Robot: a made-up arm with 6 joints. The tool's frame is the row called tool.
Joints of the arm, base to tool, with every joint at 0 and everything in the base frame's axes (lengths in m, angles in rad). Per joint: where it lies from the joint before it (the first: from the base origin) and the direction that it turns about. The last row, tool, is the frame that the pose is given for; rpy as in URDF.
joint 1: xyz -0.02 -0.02 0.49 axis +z
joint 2: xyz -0.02 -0.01 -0.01 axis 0 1 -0.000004
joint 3: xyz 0.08 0.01 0.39 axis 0 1 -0.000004
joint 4: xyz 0.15 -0.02 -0.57 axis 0 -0.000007 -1
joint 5: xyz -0.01 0.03 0.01 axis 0 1 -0.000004
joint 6: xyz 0.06 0.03 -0.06 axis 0 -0.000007 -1
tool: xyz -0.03 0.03 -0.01 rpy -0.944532 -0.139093 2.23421
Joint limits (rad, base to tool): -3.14..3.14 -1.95..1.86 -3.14..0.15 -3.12..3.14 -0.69..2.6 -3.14..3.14
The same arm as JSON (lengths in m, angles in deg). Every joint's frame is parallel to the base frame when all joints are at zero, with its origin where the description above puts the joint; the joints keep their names.
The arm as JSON. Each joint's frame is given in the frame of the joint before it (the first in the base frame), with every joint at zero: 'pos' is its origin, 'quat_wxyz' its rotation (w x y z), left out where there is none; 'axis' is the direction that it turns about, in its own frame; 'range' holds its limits. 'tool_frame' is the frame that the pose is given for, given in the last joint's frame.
{"length_unit": "m", "angle_unit": "deg", "joints": [
  {"joint": "joint 1", "pos": [-0.02, -0.02, 0.49], "axis": [0.0, 0.0, 1.0], "range": [-179.91, 179.91]},
  {"joint": "joint 2", "pos": [-0.02, -0.01, -0.01], "axis": [0.0, 1.0, 0.0], "range": [-111.73, 106.57]},
  {"joint": "joint 3", "pos": [0.08, 0.01, 0.39], "axis": [0.0, 1.0, 0.0], "range": [-179.91, 8.59]},
  {"joint": "joint 4", "pos": [0.15, -0.02, -0.57], "axis": [0.0, 0.0, -1.0], "range": [-178.76, 179.91]},
  {"joint": "joint 5", "pos": [-0.01, 0.03, 0.01], "axis": [0.0, 1.0, 0.0], "range": [-39.53, 148.97]},
  {"joint": "joint 6", "pos": [0.06, 0.03, -0.06], "axis": [0.0, 0.0, -1.0], "range": [-179.91, 179.91]}
], "tool_frame": {"pos": [-0.03, 0.03, -0.01], "quat_wxyz": [0.417782, -0.143273, -0.43502, 0.784659]}}

